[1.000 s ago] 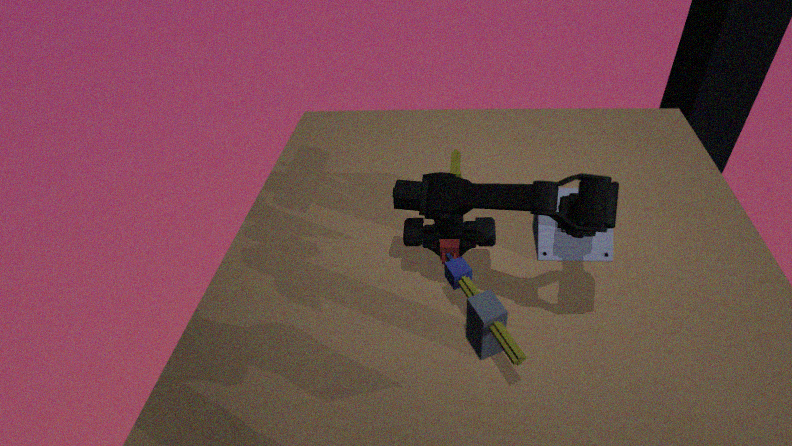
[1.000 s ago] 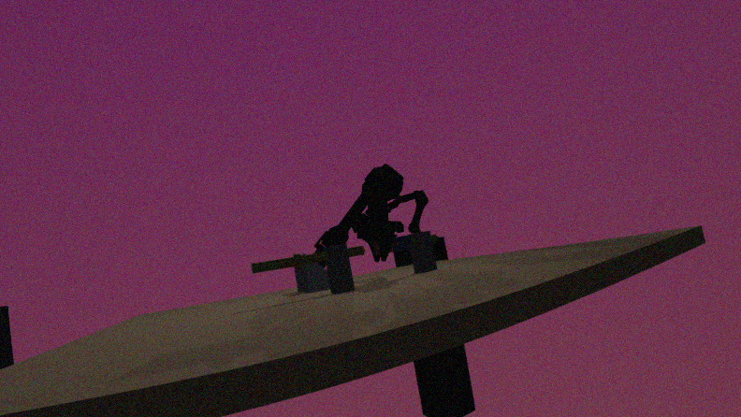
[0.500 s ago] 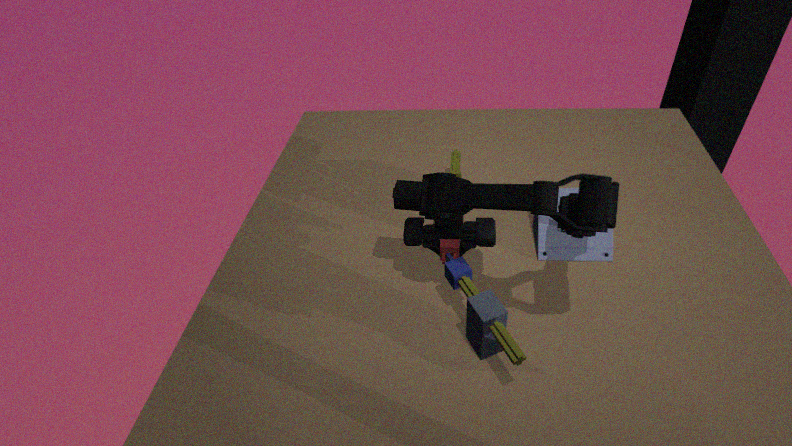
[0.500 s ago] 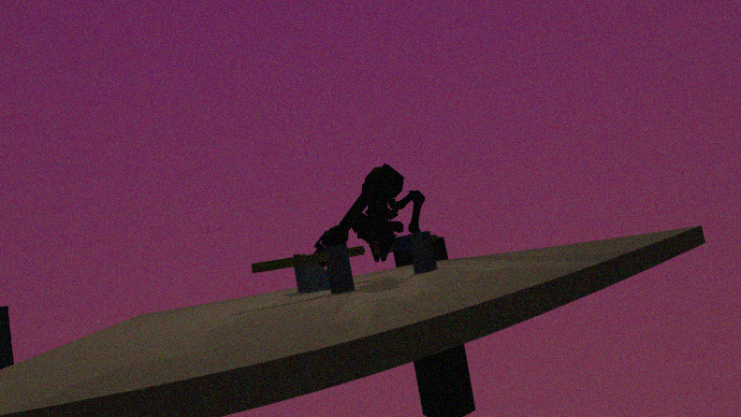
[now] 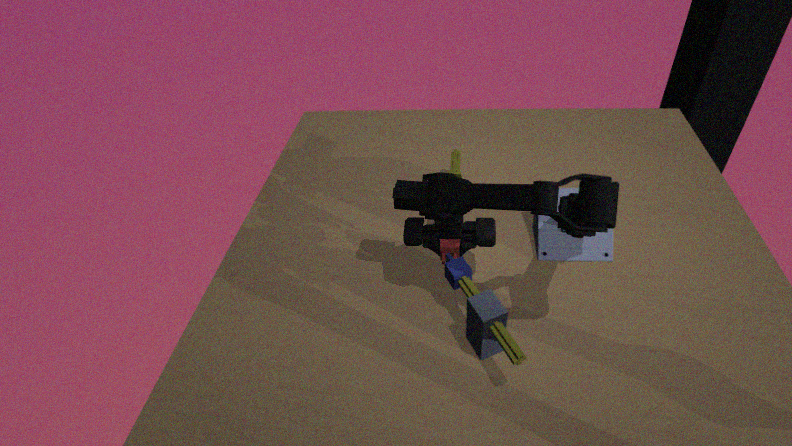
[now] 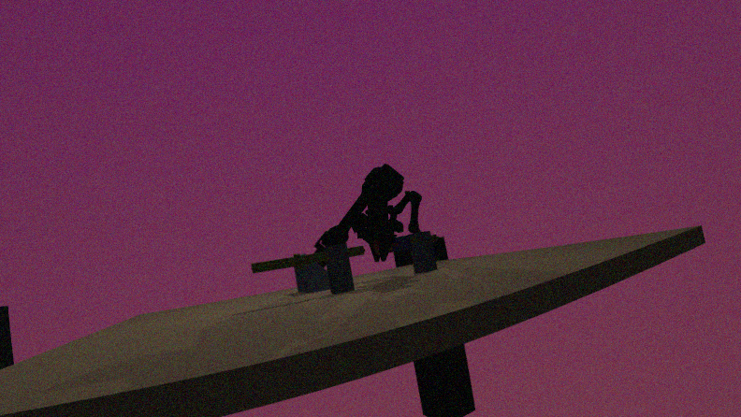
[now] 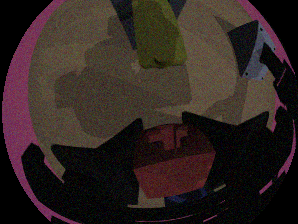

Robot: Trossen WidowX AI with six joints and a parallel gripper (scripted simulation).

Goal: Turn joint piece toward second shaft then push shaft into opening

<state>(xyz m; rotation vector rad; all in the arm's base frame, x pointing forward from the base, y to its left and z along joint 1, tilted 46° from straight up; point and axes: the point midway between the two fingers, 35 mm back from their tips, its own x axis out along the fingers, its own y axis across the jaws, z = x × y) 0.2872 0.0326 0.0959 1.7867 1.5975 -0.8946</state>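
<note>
The red square joint piece lies 40 mm above my gripper tip and 20 mm to the left of it.
</note>
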